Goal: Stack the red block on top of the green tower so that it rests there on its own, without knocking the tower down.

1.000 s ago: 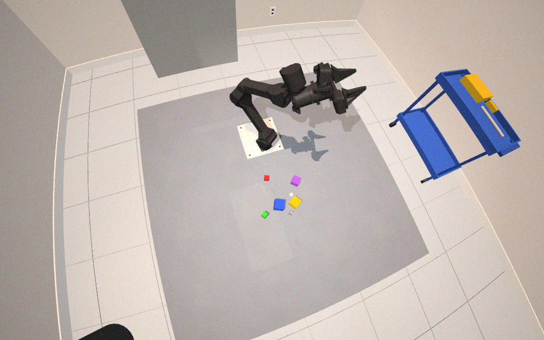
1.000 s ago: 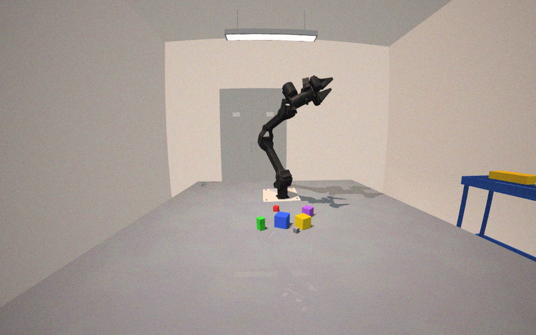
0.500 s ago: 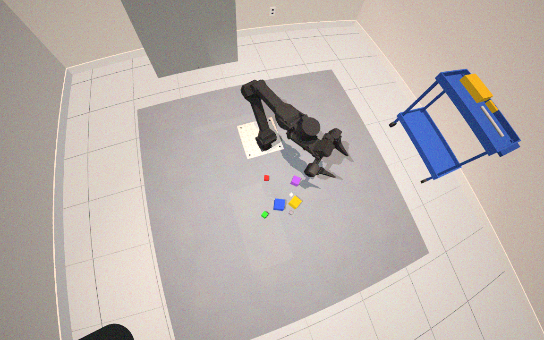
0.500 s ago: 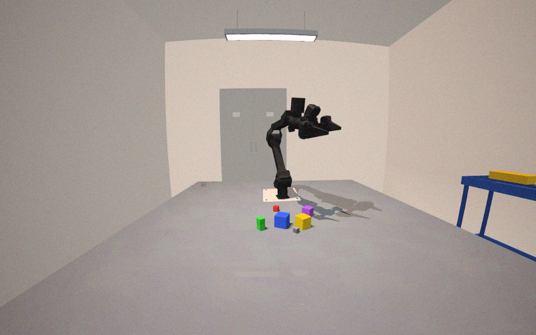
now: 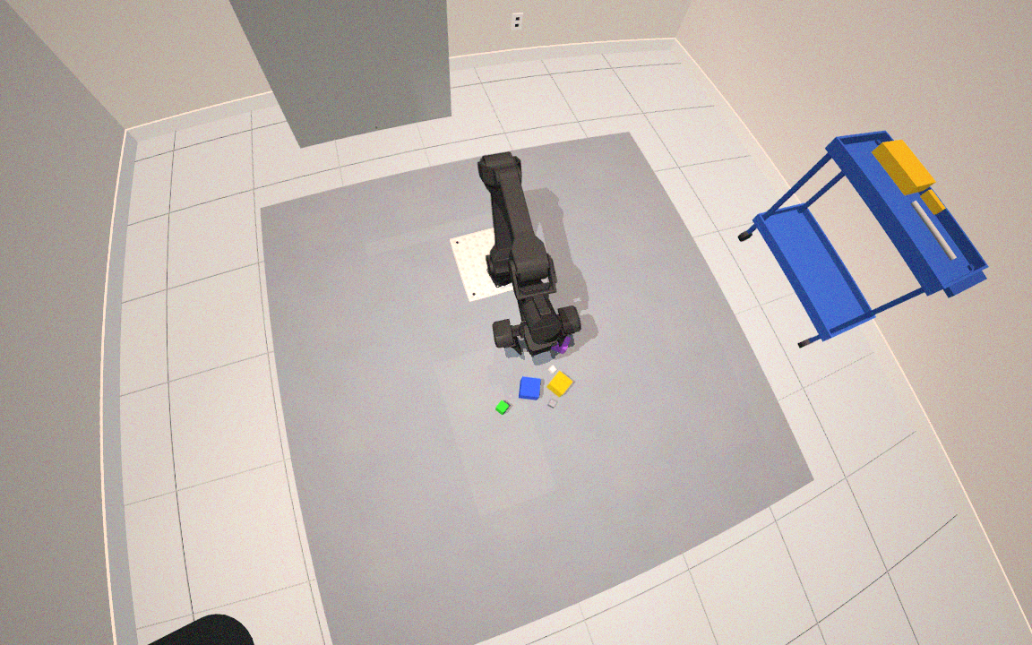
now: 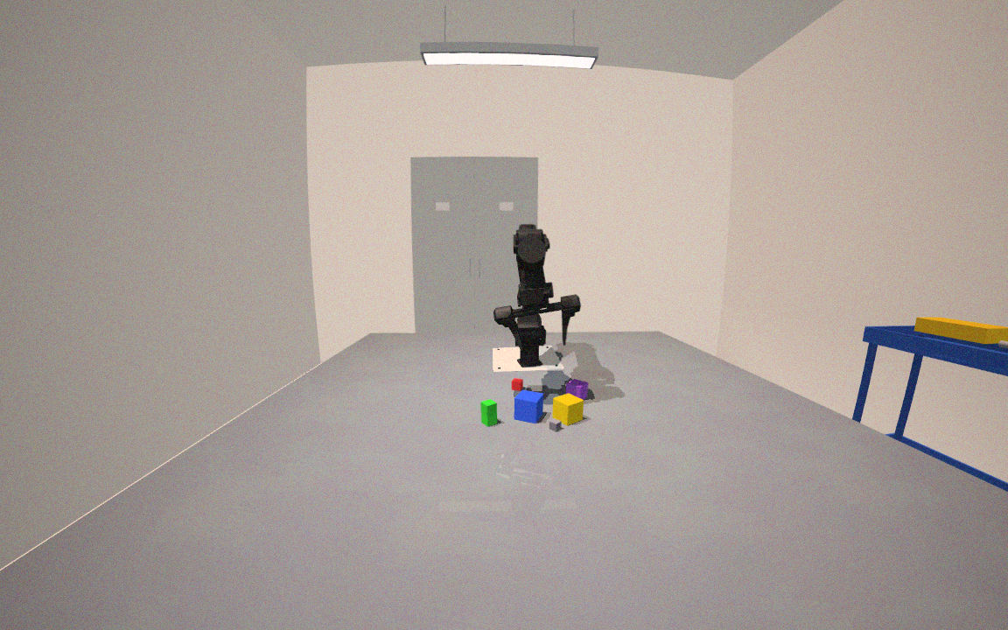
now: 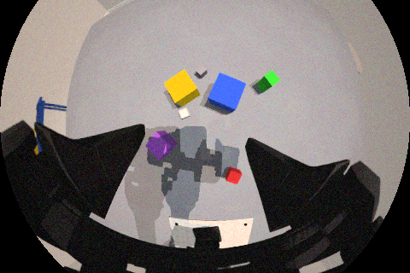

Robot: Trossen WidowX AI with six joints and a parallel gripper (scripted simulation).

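Now: gripper tip 9 cm past the red block, 3 cm to the left of it and 12 cm above it. The rest, counted from my gripper tip: purple cube: 1 cm behind, 9 cm to the left, 11 cm below; then yellow cube: 8 cm ahead, 3 cm to the left, 11 cm below; then blue cube: 6 cm ahead, 5 cm to the right, 10 cm below.
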